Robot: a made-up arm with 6 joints. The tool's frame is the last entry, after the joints. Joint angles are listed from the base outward. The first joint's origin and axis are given. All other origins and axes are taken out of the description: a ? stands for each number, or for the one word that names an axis. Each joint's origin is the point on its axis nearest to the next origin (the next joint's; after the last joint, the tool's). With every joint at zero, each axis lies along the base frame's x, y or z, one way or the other. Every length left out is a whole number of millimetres.
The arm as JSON. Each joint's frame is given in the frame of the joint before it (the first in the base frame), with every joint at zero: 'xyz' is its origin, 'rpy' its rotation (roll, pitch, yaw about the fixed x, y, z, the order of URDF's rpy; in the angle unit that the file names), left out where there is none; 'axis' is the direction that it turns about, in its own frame. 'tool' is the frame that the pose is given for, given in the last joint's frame.
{
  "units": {
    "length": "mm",
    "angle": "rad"
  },
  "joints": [
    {
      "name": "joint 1",
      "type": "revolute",
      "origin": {
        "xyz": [
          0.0,
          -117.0,
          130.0
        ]
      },
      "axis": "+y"
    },
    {
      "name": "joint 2",
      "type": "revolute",
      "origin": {
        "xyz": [
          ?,
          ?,
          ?
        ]
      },
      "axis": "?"
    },
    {
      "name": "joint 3",
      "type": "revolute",
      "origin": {
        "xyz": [
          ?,
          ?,
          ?
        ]
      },
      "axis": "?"
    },
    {
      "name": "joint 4",
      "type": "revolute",
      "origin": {
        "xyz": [
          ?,
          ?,
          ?
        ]
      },
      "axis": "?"
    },
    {
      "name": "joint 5",
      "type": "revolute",
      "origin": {
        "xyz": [
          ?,
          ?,
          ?
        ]
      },
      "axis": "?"
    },
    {
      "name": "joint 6",
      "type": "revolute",
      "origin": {
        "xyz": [
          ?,
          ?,
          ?
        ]
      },
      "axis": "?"
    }
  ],
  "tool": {
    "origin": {
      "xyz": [
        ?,
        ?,
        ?
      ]
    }
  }
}
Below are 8 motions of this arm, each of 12 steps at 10 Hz.
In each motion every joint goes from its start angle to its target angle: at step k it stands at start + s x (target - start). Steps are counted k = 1, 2, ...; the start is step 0. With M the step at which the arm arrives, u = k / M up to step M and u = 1 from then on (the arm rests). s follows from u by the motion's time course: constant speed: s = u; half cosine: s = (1 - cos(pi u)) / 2; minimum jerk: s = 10 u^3 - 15 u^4 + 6 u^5.
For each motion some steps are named. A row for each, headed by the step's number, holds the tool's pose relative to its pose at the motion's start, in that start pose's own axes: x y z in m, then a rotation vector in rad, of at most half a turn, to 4 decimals.
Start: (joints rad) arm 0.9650 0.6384 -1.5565 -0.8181 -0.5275 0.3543
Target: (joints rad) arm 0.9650 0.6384 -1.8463 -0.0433 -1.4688 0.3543
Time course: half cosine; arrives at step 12
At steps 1, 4, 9, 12:
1: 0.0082 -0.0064 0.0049 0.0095 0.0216 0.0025
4: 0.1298 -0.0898 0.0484 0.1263 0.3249 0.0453
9: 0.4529 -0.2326 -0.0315 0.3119 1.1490 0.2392
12: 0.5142 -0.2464 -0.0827 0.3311 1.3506 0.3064

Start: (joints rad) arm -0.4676 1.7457 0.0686 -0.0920 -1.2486 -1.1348
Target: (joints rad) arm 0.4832 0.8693 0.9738 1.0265 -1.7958 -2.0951
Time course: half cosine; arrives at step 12
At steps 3, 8, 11, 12:
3: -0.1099 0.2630 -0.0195 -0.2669 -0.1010 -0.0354
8: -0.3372 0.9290 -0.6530 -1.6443 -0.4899 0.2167
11: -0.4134 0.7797 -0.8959 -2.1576 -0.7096 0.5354
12: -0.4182 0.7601 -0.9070 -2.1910 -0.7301 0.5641

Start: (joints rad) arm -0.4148 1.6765 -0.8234 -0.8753 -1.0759 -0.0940
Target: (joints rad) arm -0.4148 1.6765 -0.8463 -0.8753 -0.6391 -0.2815
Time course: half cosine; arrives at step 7
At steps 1, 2, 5, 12:
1: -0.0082 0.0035 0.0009 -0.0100 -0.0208 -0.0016
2: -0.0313 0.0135 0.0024 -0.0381 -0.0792 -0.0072
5: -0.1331 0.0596 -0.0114 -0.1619 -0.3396 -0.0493
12: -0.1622 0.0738 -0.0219 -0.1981 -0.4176 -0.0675

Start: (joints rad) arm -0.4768 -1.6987 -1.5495 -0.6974 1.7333 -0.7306
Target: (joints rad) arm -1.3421 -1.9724 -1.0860 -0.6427 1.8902 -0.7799
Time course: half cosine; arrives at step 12
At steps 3, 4, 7, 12:
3: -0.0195 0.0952 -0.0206 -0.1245 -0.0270 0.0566
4: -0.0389 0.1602 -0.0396 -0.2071 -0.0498 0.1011
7: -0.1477 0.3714 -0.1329 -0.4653 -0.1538 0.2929
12: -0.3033 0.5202 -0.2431 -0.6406 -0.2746 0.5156

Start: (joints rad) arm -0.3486 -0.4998 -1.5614 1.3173 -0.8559 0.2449
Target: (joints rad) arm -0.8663 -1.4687 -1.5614 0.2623 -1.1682 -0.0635
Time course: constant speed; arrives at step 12
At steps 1, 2, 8, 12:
1: 0.0282 0.0951 -0.0768 -0.1569 -0.0306 -0.1060
2: 0.0696 0.1750 -0.1639 -0.3065 -0.0651 -0.2182
8: 0.5537 0.2619 -0.6460 -0.9944 -0.3406 -1.0373
12: 0.9288 0.0110 -0.6508 -1.1602 -0.5624 -1.7179

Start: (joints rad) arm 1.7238 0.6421 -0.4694 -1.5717 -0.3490 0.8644
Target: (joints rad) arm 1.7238 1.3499 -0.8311 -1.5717 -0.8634 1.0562
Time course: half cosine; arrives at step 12
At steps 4, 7, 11, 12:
4: 0.1670 -0.0390 0.0120 0.0912 0.2698 -0.1448
7: 0.3894 -0.1278 -0.0338 0.2212 0.6743 -0.3612
11: 0.5462 -0.2251 -0.1298 0.3256 1.0482 -0.5523
12: 0.5524 -0.2298 -0.1354 0.3301 1.0662 -0.5611

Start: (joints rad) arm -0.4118 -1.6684 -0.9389 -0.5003 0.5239 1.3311
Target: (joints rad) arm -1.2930 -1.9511 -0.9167 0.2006 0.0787 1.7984
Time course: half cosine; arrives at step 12
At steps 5, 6, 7, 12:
5: 0.0786 -0.0798 -0.1246 0.0842 -0.1031 -0.2930
6: 0.0984 -0.1166 -0.1661 0.1167 -0.1575 -0.3878
7: 0.1144 -0.1568 -0.2062 0.1504 -0.2213 -0.4775
12: 0.1417 -0.2861 -0.3117 0.2519 -0.4535 -0.6993

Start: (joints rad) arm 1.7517 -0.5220 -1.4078 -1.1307 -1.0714 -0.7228
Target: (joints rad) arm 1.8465 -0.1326 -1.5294 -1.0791 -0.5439 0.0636
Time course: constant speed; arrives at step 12
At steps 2, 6, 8, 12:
2: -0.0456 -0.0847 -0.0341 0.1436 -0.1043 0.0190
6: -0.1072 -0.2528 -0.1365 0.4475 -0.3021 0.0958
8: -0.1190 -0.3321 -0.2023 0.6064 -0.3936 0.1529
12: -0.0991 -0.4704 -0.3524 0.9346 -0.5579 0.3025

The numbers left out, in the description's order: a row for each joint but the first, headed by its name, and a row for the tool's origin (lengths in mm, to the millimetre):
joint 2: xyz -6.0 0.0 159.0, axis -z
joint 3: xyz -143.0 128.0 0.0, axis -y
joint 4: xyz 178.0 0.0 328.0, axis +x
joint 5: xyz 0.0 348.0 377.0, axis -y
joint 6: xyz -2.0 0.0 68.0, axis +x
tool: xyz 0.0 -82.0 332.0

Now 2 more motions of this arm.
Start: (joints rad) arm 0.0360 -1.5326 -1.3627 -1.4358 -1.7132 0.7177
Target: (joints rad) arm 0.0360 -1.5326 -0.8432 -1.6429 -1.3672 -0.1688
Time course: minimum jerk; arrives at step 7
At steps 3, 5, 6, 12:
3: -0.0374 0.0271 0.0140 -0.1296 -0.1554 0.0248
5: -0.0847 0.0687 0.0142 -0.3049 -0.3506 -0.0638
6: -0.0919 0.0807 0.0119 -0.3490 -0.3902 -0.1059
12: -0.0929 0.0830 0.0114 -0.3574 -0.3972 -0.1148

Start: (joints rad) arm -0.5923 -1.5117 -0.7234 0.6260 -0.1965 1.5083
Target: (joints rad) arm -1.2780 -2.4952 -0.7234 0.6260 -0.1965 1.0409
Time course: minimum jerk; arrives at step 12
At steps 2, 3, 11, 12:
2: 0.0029 -0.0063 -0.0236 -0.0588 0.0009 -0.0050
3: 0.0099 -0.0208 -0.0691 -0.1713 0.0015 -0.0166
11: 0.2843 -0.5132 -0.5160 -1.5506 -0.0436 -0.4564
12: 0.2866 -0.5175 -0.5169 -1.5575 -0.0438 -0.4607

